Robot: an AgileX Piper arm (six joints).
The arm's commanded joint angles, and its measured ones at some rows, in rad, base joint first. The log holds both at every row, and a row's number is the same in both.
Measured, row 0:
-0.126, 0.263, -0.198, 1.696, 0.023, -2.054
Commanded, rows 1 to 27:
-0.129, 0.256, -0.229, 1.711, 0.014, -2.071
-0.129, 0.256, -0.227, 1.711, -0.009, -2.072
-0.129, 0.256, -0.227, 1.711, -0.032, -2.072
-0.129, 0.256, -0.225, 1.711, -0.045, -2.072
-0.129, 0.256, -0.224, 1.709, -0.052, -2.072
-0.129, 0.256, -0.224, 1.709, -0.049, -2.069
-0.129, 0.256, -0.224, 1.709, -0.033, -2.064
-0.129, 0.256, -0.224, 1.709, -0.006, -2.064
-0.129, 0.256, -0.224, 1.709, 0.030, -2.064
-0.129, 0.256, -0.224, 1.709, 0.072, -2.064
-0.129, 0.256, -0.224, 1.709, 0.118, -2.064
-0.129, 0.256, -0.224, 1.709, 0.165, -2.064
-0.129, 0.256, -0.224, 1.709, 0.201, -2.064
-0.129, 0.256, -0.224, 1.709, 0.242, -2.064
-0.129, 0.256, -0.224, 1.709, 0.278, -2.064
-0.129, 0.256, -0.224, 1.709, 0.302, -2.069
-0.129, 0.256, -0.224, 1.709, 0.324, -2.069
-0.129, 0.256, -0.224, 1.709, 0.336, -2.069
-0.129, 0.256, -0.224, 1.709, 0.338, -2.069
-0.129, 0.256, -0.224, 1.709, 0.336, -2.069
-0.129, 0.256, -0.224, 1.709, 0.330, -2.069
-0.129, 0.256, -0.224, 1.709, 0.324, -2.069
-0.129, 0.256, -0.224, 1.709, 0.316, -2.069
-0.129, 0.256, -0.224, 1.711, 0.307, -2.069
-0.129, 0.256, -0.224, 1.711, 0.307, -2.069
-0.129, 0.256, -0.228, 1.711, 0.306, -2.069
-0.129, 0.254, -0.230, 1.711, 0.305, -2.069
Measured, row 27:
-0.126, 0.263, -0.220, 1.694, 0.317, -2.062
